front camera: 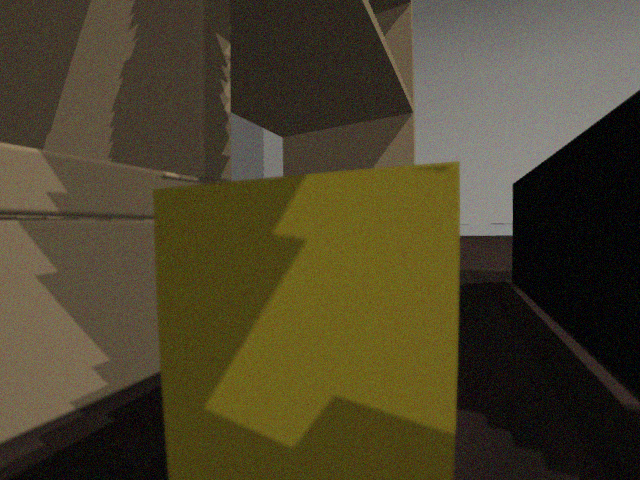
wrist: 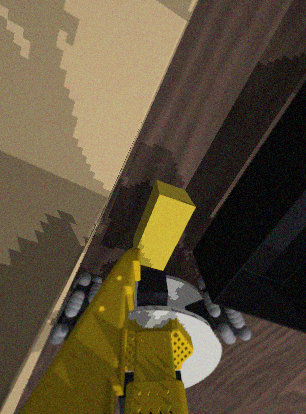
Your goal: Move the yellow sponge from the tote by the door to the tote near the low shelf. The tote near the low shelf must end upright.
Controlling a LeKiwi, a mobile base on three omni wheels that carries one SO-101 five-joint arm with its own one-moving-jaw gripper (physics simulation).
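Places are measured from the arm's base along level axes (x ahead, y left, z up), in metres.
Pixels of known places: hand, its tool point: point(wrist: 140, 260); arm's base, origin of its link: point(wrist: 152, 330).
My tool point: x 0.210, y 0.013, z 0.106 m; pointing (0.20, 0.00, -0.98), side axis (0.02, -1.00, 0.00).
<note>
Ahead of a thing's pixels: the offset from my tool point to its top centre. "pt": to the spot under its first point. Level surfaces: height alone.
The yellow sponge @[dx -0.075, dy -0.022, dz -0.134 m] point(front camera: 318, 323) point(wrist: 166, 229) stands on end on the dark wooden floor, very close in front of my base, and fills the middle of the front view. In the wrist view my gripper point(wrist: 146, 278) is raised above and behind the sponge. Only one yellow jaw shows, its tip near the sponge's lower edge, so the gripper is open and presses on nothing. The gripper is out of the front view. A black box-like body @[pt dx -0.029, dy -0.134, dz -0.151 m] point(front camera: 583, 249) point(wrist: 265, 232), perhaps a tote, stands to the right of the sponge.
A tan shelf unit point(front camera: 57, 291) point(wrist: 83, 99) runs along the left, close to the sponge and my base. My base's white plate point(wrist: 202, 345) and grey wheels point(wrist: 74, 301) show below the arm. A narrow strip of floor @[dz -0.195 m] point(front camera: 484, 338) lies between sponge and black box.
</note>
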